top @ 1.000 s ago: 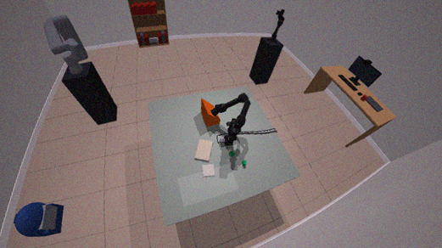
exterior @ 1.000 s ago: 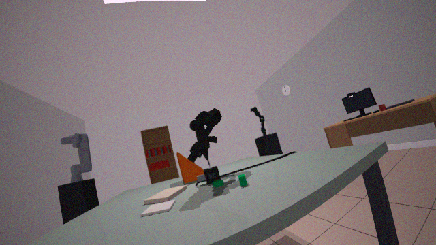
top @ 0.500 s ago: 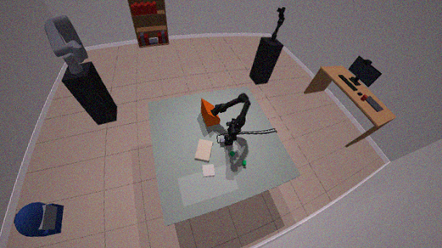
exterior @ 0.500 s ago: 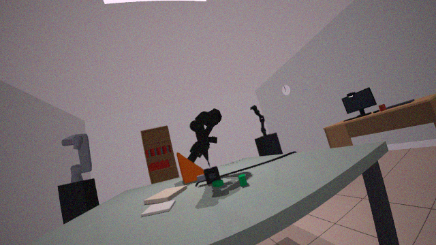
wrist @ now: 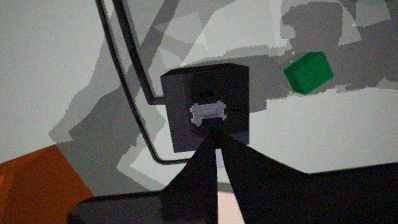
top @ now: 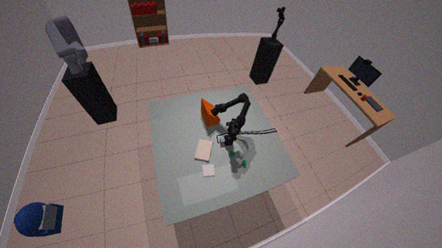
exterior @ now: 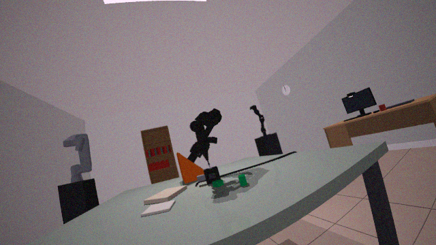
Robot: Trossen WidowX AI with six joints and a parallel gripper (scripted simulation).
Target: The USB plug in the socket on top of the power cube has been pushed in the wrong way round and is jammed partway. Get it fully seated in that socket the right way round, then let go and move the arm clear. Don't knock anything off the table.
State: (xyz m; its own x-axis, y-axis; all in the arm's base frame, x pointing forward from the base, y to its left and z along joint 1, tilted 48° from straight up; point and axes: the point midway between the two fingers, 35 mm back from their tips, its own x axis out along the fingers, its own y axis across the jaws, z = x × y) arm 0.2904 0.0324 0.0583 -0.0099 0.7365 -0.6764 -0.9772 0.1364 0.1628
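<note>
My gripper tip is now 20 mm above the silver USB plug. The rest, counted from my gripper tip: green block: 140 mm ahead, 10 mm to the right, 110 mm below.
</note>
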